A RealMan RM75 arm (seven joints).
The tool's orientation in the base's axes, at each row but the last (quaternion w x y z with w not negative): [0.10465, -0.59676, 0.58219, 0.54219]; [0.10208, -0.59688, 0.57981, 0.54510]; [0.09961, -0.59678, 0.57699, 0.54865]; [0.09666, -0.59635, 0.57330, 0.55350]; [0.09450, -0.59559, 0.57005, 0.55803]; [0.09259, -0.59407, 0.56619, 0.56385]
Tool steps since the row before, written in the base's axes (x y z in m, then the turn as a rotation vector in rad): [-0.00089, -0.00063, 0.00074, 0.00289, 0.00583, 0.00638]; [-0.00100, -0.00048, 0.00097, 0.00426, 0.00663, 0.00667]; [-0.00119, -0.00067, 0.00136, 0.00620, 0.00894, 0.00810]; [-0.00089, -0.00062, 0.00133, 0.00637, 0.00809, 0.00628]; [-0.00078, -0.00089, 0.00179, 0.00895, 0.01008, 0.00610]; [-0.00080, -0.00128, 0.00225, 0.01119, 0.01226, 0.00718]
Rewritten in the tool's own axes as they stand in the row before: [0.00003, 0.00128, -0.00030, -0.00906, -0.00086, 0.00040]; [-0.00020, 0.00145, -0.00020, -0.01012, -0.00205, 0.00016]; [-0.00034, 0.00186, -0.00038, -0.01308, -0.00359, 0.00031]; [-0.00043, 0.00160, -0.00047, -0.01123, -0.00440, 0.00025]; [-0.00066, 0.00184, -0.00088, -0.01293, -0.00718, 0.00037]; [-0.00079, 0.00225, -0.00129, -0.01563, -0.00909, 0.00036]
